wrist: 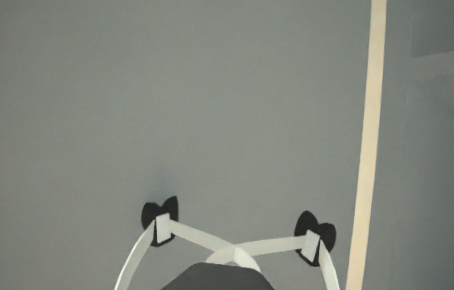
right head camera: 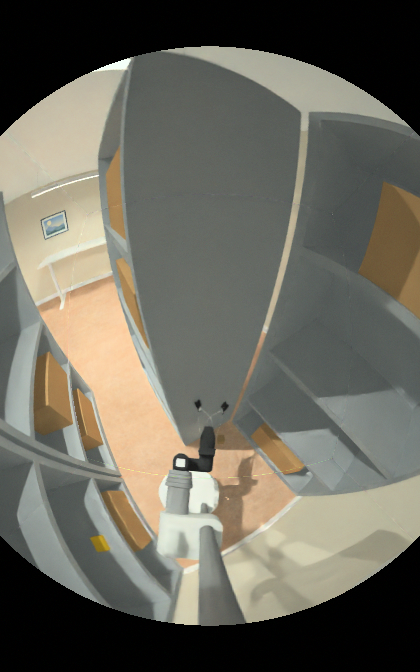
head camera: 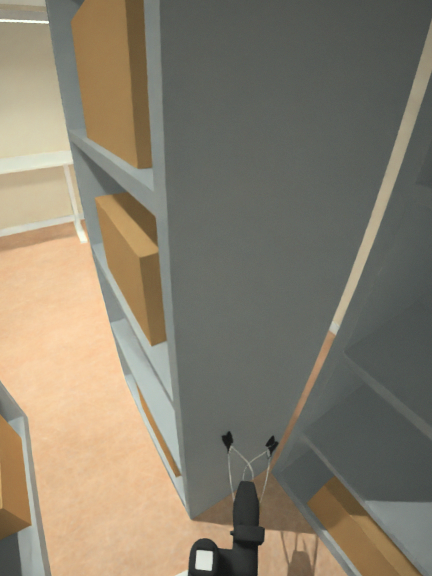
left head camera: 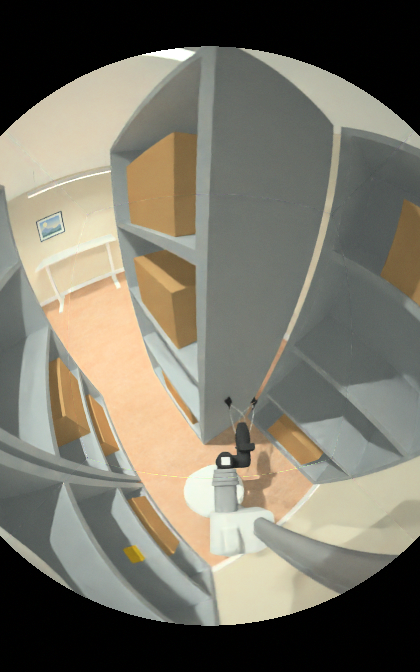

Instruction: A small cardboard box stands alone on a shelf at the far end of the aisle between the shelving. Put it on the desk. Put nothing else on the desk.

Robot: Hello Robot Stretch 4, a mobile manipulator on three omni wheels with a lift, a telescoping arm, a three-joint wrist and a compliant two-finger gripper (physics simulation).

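Frame: origin at the robot's base, x down, y left, z ahead, level; millimetres.
Seen in the pictures: gripper, fingertip midpoint: (wrist: 240, 221) (head camera: 250, 434).
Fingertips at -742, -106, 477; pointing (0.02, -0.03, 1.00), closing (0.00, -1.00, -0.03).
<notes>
A point is followed by its place in that frame, as x, y, z.
My gripper (head camera: 249, 443) @[-742, -106, 477] (left head camera: 241, 402) (right head camera: 211, 405) (wrist: 240, 221) @[-742, -106, 477] is open and empty, its fingertips spread in front of the grey side panel of a tall shelf unit (head camera: 280, 200) @[-1397, -70, 499] (left head camera: 265, 200) (right head camera: 210, 200) (wrist: 225, 100) @[-853, -81, 507]. A small brown block (right head camera: 220, 439), perhaps the small cardboard box, shows in the right head view low beside the gripper, in shadow near the foot of that panel. It is too small and dark to identify surely, and I cannot make it out in the other views. The white desk (head camera: 35, 162) @[-923, 2089, 2899] (left head camera: 77, 251) (right head camera: 75, 251) stands far off at the upper left, by the wall.
Large cardboard boxes (head camera: 112, 85) @[-1540, 210, 619] (left head camera: 157, 185) stand in the tall unit's shelves. More shelving (left head camera: 360, 370) (right head camera: 340, 365) stands close on the right, with a narrow gap between the units. Shelving with boxes (left head camera: 67, 400) (right head camera: 52, 395) and a yellow block (left head camera: 134, 553) (right head camera: 100, 543) lines the left.
</notes>
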